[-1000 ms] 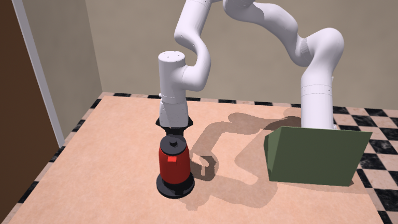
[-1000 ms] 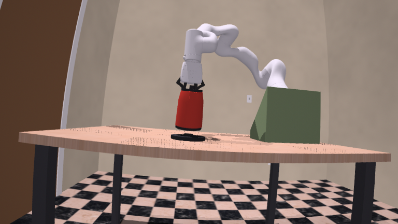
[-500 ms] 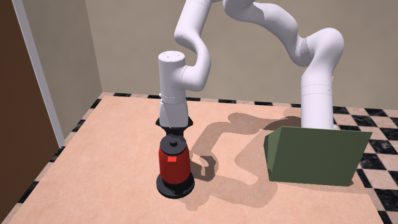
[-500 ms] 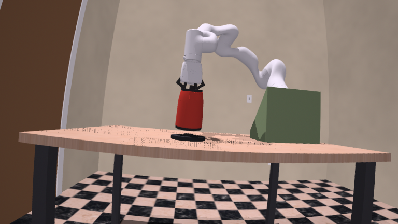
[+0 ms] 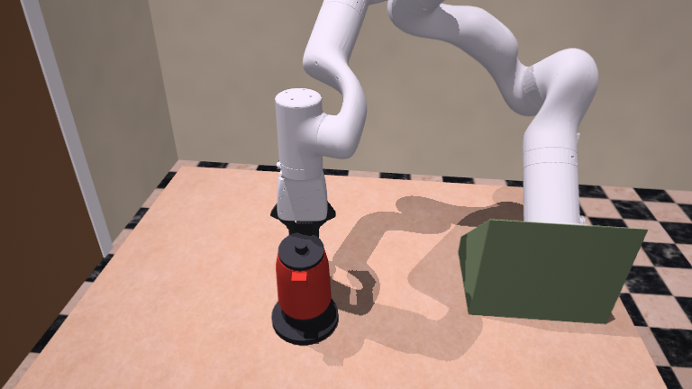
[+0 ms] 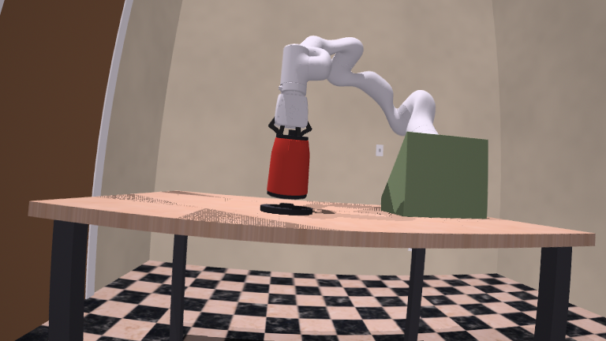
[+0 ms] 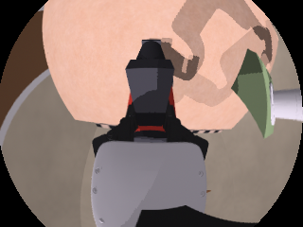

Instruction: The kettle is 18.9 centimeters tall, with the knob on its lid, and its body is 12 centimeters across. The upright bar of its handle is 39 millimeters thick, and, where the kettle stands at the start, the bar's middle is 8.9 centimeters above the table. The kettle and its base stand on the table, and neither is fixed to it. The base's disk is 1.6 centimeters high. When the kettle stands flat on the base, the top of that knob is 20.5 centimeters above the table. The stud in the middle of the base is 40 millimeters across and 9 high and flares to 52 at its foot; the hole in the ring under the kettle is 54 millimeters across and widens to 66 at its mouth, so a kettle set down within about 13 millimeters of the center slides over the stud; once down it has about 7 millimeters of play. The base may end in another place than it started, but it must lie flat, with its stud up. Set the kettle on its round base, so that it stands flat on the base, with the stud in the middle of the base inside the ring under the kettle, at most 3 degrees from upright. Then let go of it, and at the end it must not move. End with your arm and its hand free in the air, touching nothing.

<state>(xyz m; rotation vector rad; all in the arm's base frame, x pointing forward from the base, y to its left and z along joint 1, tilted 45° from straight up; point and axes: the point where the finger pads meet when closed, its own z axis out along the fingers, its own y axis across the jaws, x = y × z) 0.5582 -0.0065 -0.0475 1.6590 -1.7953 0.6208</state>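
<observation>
Now: hand 20 mm to the right of the red kettle and 60 mm above it. From my hand the other things lie so: round kettle base (50 mm to the left, 190 mm below).
</observation>
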